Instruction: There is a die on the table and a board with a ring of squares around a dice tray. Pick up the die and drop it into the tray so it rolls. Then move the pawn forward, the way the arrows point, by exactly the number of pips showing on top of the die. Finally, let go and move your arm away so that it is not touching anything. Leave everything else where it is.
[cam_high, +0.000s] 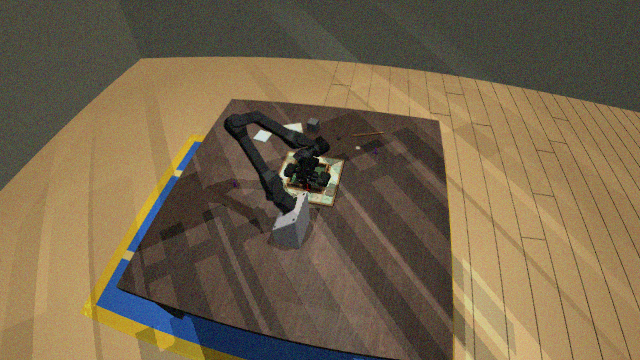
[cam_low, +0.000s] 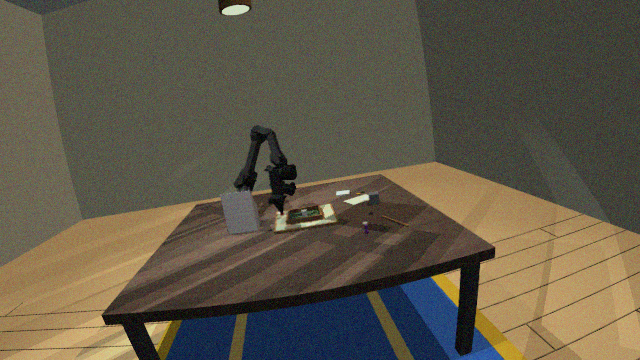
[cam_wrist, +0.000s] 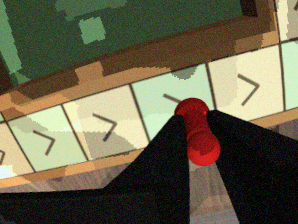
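Right now the grey die is 11 cm ahead of my gripper tip, 3 cm to the left of it and 3 cm below it. From my gripper tip the other things lie so: grey cube (47 cm ahead, 4 cm to the left, 3 cm below); then green dice tray (10 cm ahead, 2 cm to the left, 5 cm below); then red pawn (1 cm above).
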